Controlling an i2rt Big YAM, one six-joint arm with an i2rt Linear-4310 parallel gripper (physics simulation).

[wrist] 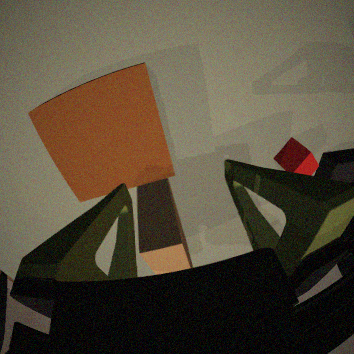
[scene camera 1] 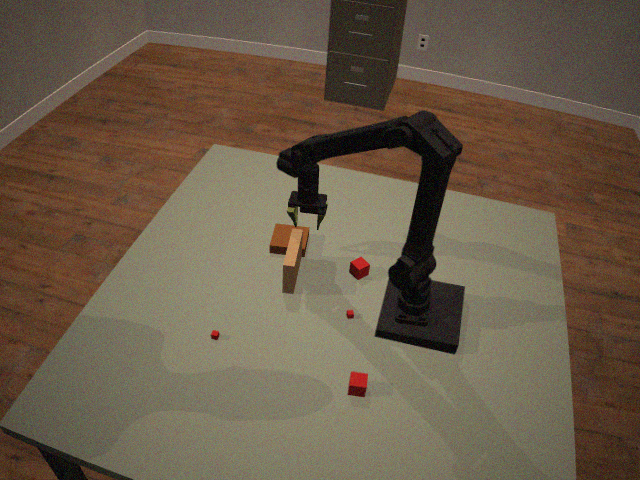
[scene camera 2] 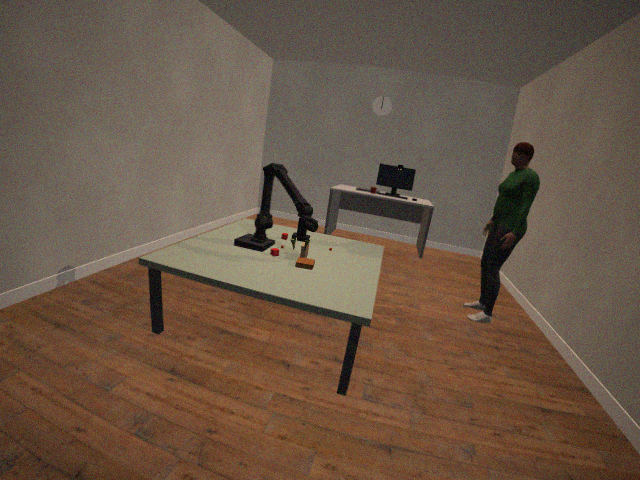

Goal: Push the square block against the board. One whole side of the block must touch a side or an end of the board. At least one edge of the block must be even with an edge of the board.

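Places are measured from the arm's base along level axes (x right, y down, z ahead), in centimetres.
Pixels of known places: gripper, fingertip midpoint: (wrist: 176, 179) (scene camera 1: 307, 227) (scene camera 2: 298, 250); arm's base at its link origin: (scene camera 1: 412, 307) (scene camera 2: 259, 240).
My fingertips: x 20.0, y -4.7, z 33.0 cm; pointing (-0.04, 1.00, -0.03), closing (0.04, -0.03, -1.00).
Observation:
Ahead of a thing's pixels: the offset from my fingertips to its top centre.
The square block {dz +5.2, dx +1.1, dy +5.3 cm} (scene camera 1: 281, 236) (scene camera 2: 305, 264) (wrist: 102, 135) is orange-brown and lies flat on the table. The board {dz +1.5, dx -11.6, dy -2.1 cm} (scene camera 1: 292, 258) (scene camera 2: 304, 251) (wrist: 159, 215) is light tan, narrow and stands on its long edge. In the wrist view its shaded top runs from the block's lower edge, near that edge's right corner, down behind the gripper body. Whether the two touch, and whether their edges are even, I cannot tell for sure. My gripper (scene camera 1: 307, 227) (scene camera 2: 300, 246) (wrist: 176, 179) points down, partly open and empty, above the board's block end. The board's near end is hidden in the wrist view.
A large red cube {dz -17.0, dx -6.5, dy +4.3 cm} (scene camera 1: 359, 268) (wrist: 294, 155) lies right of the board. A small red cube {dz -16.9, dx -23.6, dy +6.7 cm} (scene camera 1: 349, 313), another small one {dz +15.4, dx -39.1, dy +6.7 cm} (scene camera 1: 215, 334) and a large one {dz -22.0, dx -46.4, dy +4.3 cm} (scene camera 1: 357, 384) lie nearer the front in scene camera 1. The arm's black base (scene camera 1: 418, 335) stands at right.

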